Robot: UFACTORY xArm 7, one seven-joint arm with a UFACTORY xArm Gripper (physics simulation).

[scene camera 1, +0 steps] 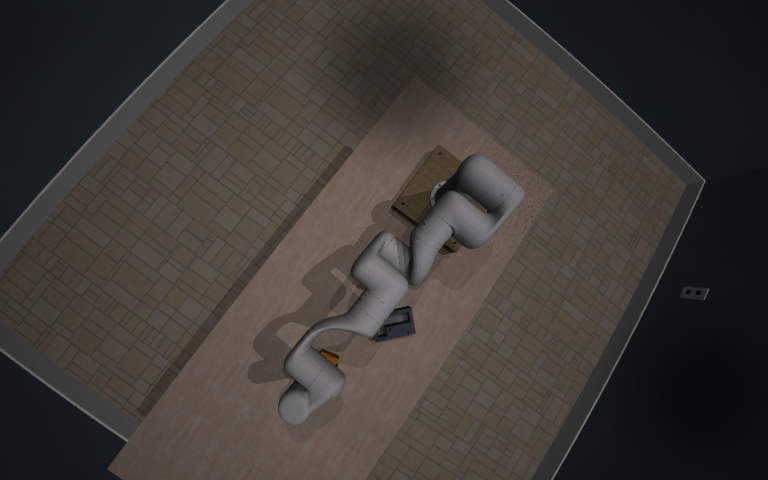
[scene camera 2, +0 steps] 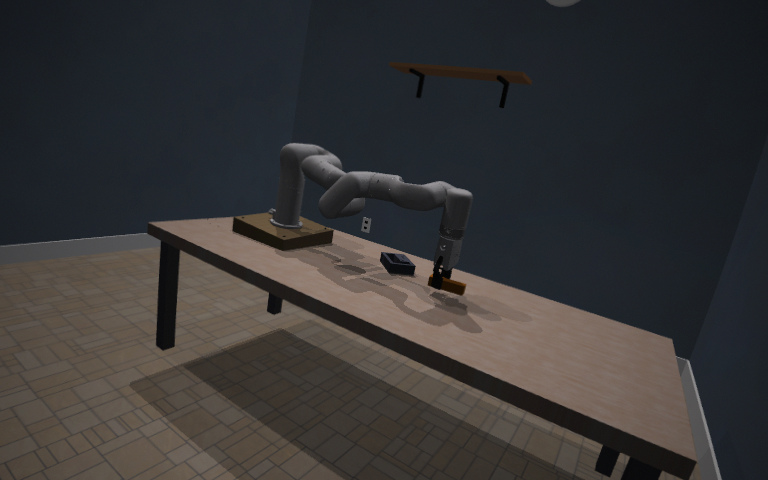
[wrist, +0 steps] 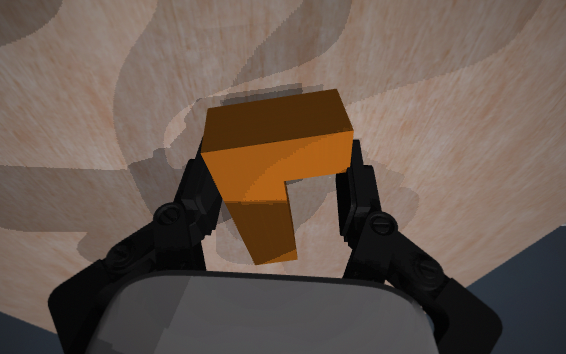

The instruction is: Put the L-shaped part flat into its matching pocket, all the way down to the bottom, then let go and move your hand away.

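Frame: origin at the arm's base, x ahead, y left, z up, level; centimetres.
Where they show: gripper, fingertip midpoint: (scene camera 2: 440,284) (wrist: 281,155); arm's base, link origin: (scene camera 2: 286,223).
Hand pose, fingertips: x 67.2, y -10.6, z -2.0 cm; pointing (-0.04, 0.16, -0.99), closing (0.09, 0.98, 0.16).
Things, the pixels of their top centre, and the offset from my fingertips. Level surfaces: height alone.
- orange L-shaped part, top centre: (wrist: 290,218) (scene camera 2: 449,278) (scene camera 1: 322,371) dx +2.3, dy +0.0, dz +2.4 cm
- dark block, top centre: (scene camera 1: 393,325) (scene camera 2: 397,258) dx -20.3, dy +14.4, dz +0.2 cm
- table, surface height: dz -3.5 cm
The orange L-shaped part (scene camera 1: 329,358) (scene camera 2: 453,285) (wrist: 280,165) is between the fingers of my gripper (scene camera 2: 442,280) (wrist: 281,155), which is shut on it. In the wrist view its bar spans from finger to finger, and its leg extends toward the palm. Its broad face looks upward. It hangs slightly above the table, with its shadow below. In scene camera 1 the arm hides the fingers and much of the part. The dark block (scene camera 1: 400,330) (scene camera 2: 399,269) with the L-shaped pocket sits on the table, apart from the part, toward the arm's base. The arm hides one corner of the block in scene camera 1.
The arm's base stands on a brown mounting board (scene camera 1: 424,169) (scene camera 2: 260,229) at one end of the table (scene camera 1: 186,441) (scene camera 2: 566,339). The pocket block lies between that board and the gripper. The forearm passes above the block's corner. A shelf (scene camera 2: 464,72) is on the wall.
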